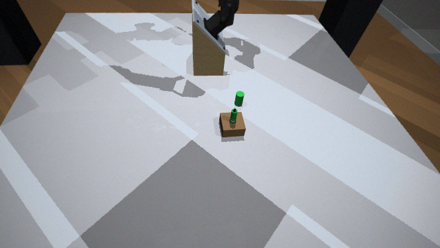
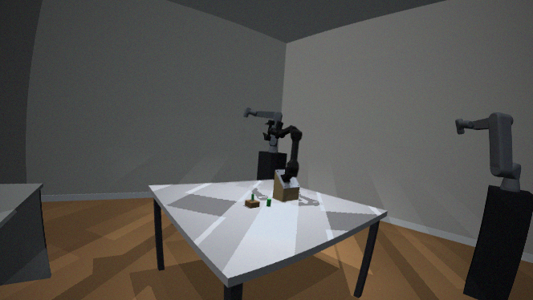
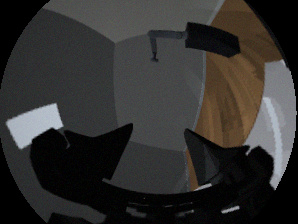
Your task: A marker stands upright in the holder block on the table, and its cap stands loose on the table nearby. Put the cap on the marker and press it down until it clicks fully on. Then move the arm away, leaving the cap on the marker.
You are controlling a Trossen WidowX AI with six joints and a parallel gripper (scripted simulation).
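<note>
The green cap lies 580 mm to the left of my gripper tip, 500 mm below it and 350 mm ahead of it. Also, from my gripper tip: brown holder block (540 mm to the left, 510 mm below, 460 mm ahead); then green marker (540 mm to the left, 460 mm below, 460 mm ahead).
</note>
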